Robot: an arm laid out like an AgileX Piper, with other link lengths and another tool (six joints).
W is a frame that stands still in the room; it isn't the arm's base.
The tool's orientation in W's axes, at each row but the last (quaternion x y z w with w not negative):
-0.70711, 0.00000, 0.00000, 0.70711
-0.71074, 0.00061, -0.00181, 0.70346
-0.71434, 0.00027, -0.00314, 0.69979
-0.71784, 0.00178, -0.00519, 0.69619
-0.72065, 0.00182, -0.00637, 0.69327
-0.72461, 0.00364, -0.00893, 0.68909
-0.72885, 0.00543, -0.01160, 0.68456
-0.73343, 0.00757, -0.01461, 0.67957
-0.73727, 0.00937, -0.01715, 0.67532
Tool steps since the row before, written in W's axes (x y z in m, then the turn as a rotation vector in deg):
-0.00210, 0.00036, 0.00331, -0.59, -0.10, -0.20
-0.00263, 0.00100, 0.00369, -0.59, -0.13, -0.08
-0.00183, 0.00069, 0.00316, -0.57, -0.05, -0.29
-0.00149, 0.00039, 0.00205, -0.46, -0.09, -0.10
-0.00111, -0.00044, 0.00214, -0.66, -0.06, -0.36
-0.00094, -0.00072, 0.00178, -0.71, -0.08, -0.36
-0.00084, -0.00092, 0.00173, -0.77, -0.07, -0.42
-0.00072, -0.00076, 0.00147, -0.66, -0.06, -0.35
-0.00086, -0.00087, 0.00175, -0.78, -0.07, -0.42
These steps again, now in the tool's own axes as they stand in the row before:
-0.00210, -0.00331, 0.00036, -0.59, 0.20, -0.10
-0.00263, -0.00370, 0.00095, -0.59, 0.08, -0.13
-0.00182, -0.00318, 0.00062, -0.57, 0.29, -0.05
-0.00148, -0.00207, 0.00031, -0.46, 0.10, -0.09
-0.00109, -0.00213, -0.00054, -0.66, 0.36, -0.05
-0.00091, -0.00175, -0.00083, -0.71, 0.36, -0.07
-0.00080, -0.00168, -0.00105, -0.77, 0.42, -0.06
-0.00068, -0.00141, -0.00089, -0.66, 0.35, -0.05
-0.00081, -0.00167, -0.00105, -0.78, 0.42, -0.06

